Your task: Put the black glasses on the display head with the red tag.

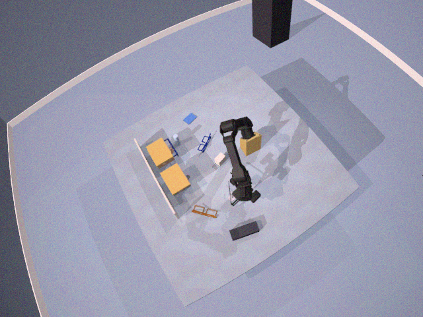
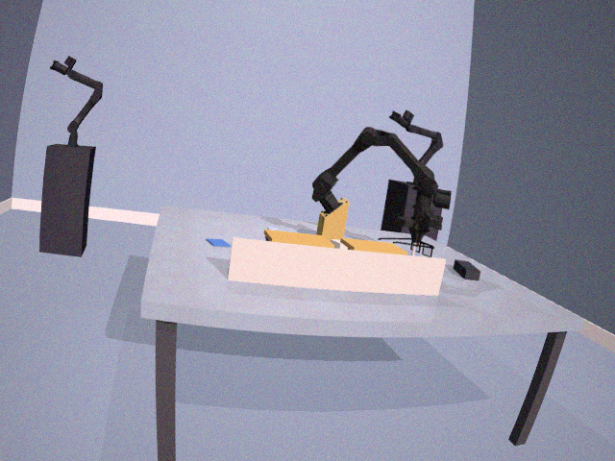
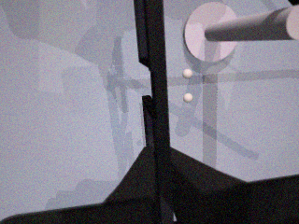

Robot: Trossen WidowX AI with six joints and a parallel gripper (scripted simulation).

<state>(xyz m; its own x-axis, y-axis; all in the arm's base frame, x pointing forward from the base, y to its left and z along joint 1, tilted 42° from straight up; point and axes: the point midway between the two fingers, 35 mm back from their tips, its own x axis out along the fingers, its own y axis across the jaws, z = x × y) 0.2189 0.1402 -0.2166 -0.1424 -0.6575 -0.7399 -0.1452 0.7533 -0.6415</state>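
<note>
My gripper tip is 30 mm past the white cube, 280 mm to the left of it and 40 mm above it. From my gripper tip the other things lie so: beige board (370 mm ahead, 420 mm to the right, 10 mm below); then black box (130 mm ahead, 170 mm to the left, 40 mm below); then display head (240 mm ahead, 530 mm to the right).
</note>
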